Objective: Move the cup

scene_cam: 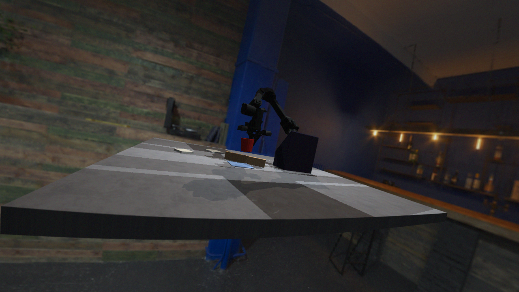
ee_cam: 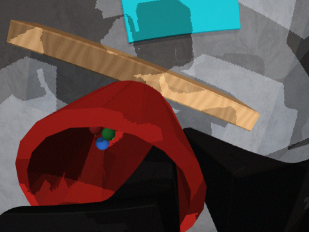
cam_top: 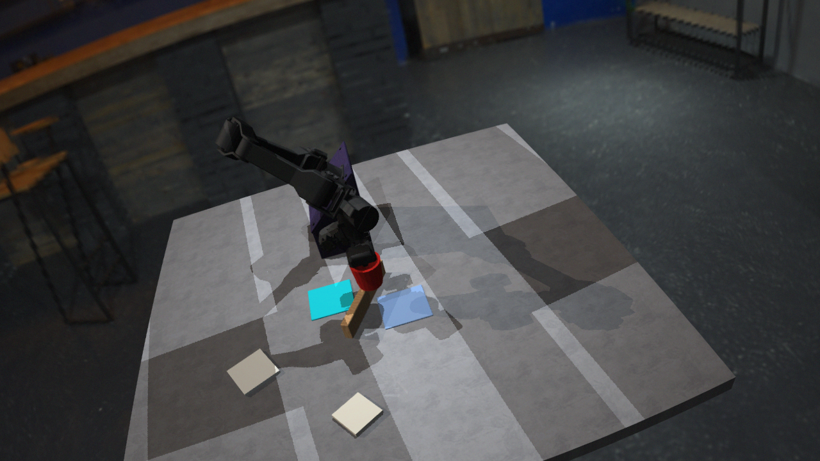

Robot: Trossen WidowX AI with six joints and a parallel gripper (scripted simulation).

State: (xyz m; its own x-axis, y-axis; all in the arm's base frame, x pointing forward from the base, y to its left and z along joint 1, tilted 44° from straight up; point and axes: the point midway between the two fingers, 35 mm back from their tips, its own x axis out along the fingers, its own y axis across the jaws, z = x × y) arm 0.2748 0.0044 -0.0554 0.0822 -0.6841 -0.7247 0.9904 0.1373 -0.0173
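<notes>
Right now my gripper tip is 2 cm past the cyan pad, 11 cm to the left of it and 11 cm above it. Round my gripper tip: red cup: 3 cm ahead; wooden bar: 2 cm ahead, 2 cm to the right, 9 cm below; pale blue pad: 6 cm ahead, 7 cm to the left, 11 cm below.
</notes>
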